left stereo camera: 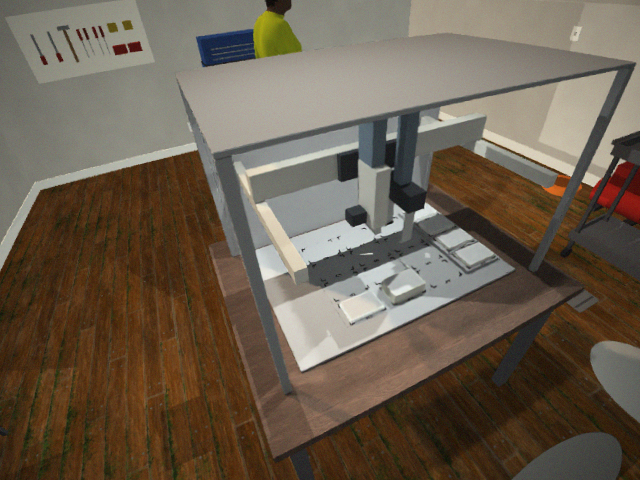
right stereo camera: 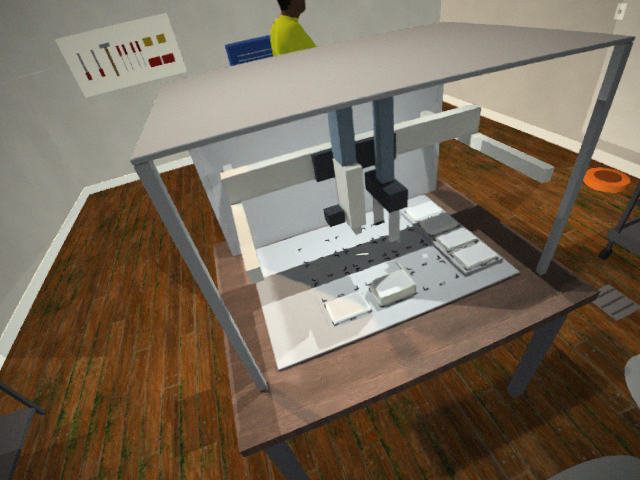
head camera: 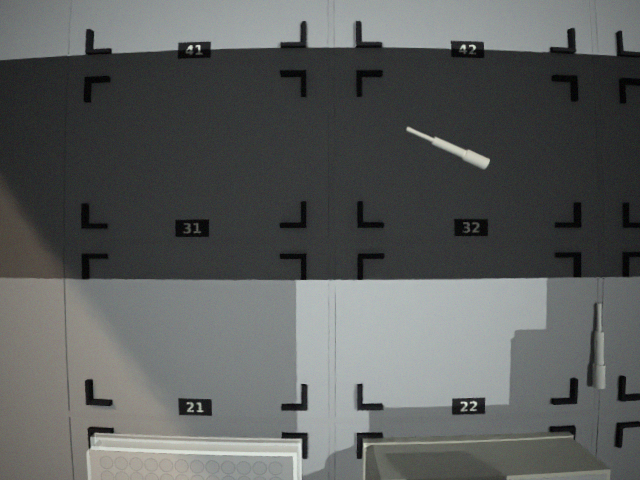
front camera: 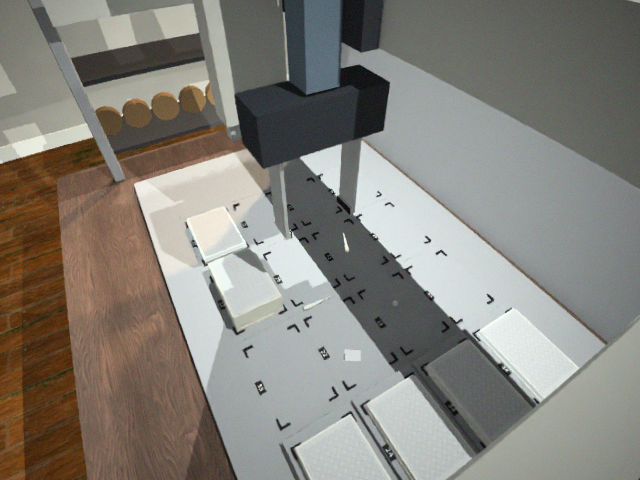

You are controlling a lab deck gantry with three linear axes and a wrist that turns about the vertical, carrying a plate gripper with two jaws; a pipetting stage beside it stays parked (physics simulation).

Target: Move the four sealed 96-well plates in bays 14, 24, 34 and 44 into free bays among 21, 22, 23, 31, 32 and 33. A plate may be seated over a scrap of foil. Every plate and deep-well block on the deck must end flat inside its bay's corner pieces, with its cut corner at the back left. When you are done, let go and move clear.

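Frame: origin at the robot's base, x ahead, y left, z up, level; centimetres.
Seen in the pictures: gripper, fingertip midpoint: (left stereo camera: 396,231) (right stereo camera: 386,231) (front camera: 315,218); robot's base, origin of the base link: (left stereo camera: 351,324) (right stereo camera: 334,324) (front camera: 187,223).
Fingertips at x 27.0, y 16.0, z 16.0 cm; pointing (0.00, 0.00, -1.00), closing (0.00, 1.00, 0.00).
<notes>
Offsets run from my fingertips to a thing's top centre. "pt": to the spot under its first point.
Four sealed plates stand in the right-hand column: bay 44 @[pt dx +28.9, dy +19.7, dz -13.1 cm] (front camera: 527,353) (left stereo camera: 426,212) (right stereo camera: 423,209), bay 34 @[pt dx +29.1, dy +9.5, dz -13.1 cm] (front camera: 480,390) (left stereo camera: 436,224) (right stereo camera: 438,223), bay 24 @[pt dx +28.4, dy -1.2, dz -13.1 cm] (front camera: 417,428) (left stereo camera: 455,239) (right stereo camera: 457,238) and bay 14 @[pt dx +25.8, dy -11.5, dz -13.1 cm] (front camera: 338,454) (left stereo camera: 474,255) (right stereo camera: 476,256). They look flat; their cut corners are too small to tell. My gripper (front camera: 317,223) (right stereo camera: 386,231) is open and empty, its jaws above the deck's left-middle, well left of these plates. Bays 21, 22, 31 and 32 show in the head view. A foil scrap @[dx +14.7, dy -2.0, dz -15.9 cm] (front camera: 352,354) (left stereo camera: 427,255) lies in bay 23.
A plate @[dx -20.6, dy -11.7, dz -14.6 cm] (front camera: 216,232) (head camera: 191,465) sits in bay 11, beside a tall deep-well block @[dx -4.2, dy -11.7, dz -11.8 cm] (front camera: 248,291) (head camera: 480,457) in bay 12. One pipette tip @[pt dx -5.4, dy +9.7, dz -15.5 cm] (front camera: 345,242) (head camera: 449,148) lies in bay 32, another tip @[pt dx +4.0, dy -2.2, dz -15.5 cm] (front camera: 316,303) (head camera: 598,346) between bays 22 and 23. The pipetting stage (left stereo camera: 374,196) (right stereo camera: 349,193) stands left of the gripper.
</notes>
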